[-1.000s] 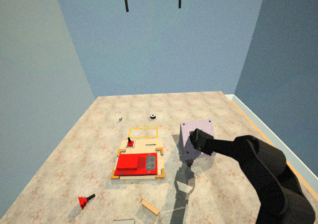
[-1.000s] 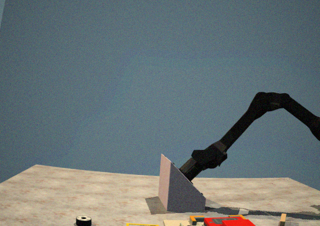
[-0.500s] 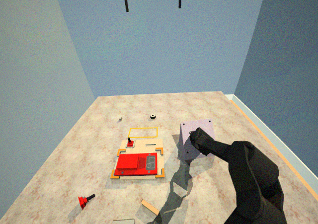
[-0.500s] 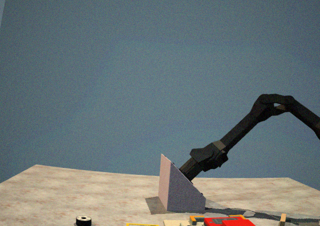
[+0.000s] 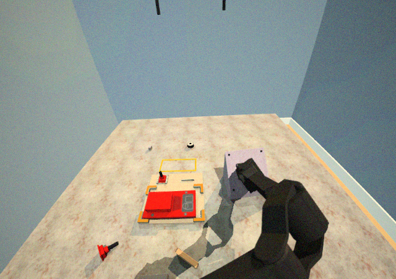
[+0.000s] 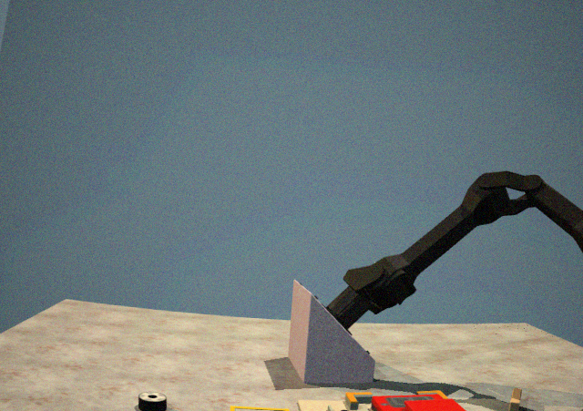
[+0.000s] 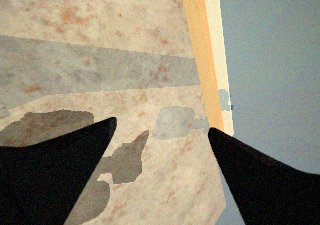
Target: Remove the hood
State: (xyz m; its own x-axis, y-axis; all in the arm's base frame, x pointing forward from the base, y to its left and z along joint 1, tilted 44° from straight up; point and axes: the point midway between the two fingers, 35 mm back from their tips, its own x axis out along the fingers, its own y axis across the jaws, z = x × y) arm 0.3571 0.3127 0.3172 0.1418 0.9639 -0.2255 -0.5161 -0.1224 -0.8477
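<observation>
My gripper tip is 41 cm to the left of the hood, 3 cm above it and 1 cm past it. Round my gripper tip: wooden block 23 cm to the right, 10 cm behind, 6 cm below.
</observation>
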